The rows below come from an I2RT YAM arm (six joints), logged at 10 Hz.
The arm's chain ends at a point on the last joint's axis. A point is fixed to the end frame.
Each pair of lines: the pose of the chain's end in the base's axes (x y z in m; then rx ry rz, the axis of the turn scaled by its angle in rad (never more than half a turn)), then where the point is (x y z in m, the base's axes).
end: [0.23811 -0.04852 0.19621 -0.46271 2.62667 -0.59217]
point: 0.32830 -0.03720 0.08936
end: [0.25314 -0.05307 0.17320 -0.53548 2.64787 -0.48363]
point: 0.33827 -0.02959 0.06421
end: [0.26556 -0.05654 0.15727 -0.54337 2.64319 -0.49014]
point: 0.35080 -0.03324 0.04832
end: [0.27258 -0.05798 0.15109 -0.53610 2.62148 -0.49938]
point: 0.36024 -0.03517 0.04397
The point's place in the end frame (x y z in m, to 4 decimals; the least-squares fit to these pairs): -0.0489 0.0392 0.1255
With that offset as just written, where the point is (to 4 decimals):
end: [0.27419 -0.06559 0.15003 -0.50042 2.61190 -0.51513]
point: 0.3644 -0.0453 0.0445
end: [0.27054 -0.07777 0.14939 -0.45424 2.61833 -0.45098]
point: 0.3620 -0.0537 0.0458
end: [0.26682 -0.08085 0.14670 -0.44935 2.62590 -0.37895]
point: 0.3575 -0.0507 0.0440
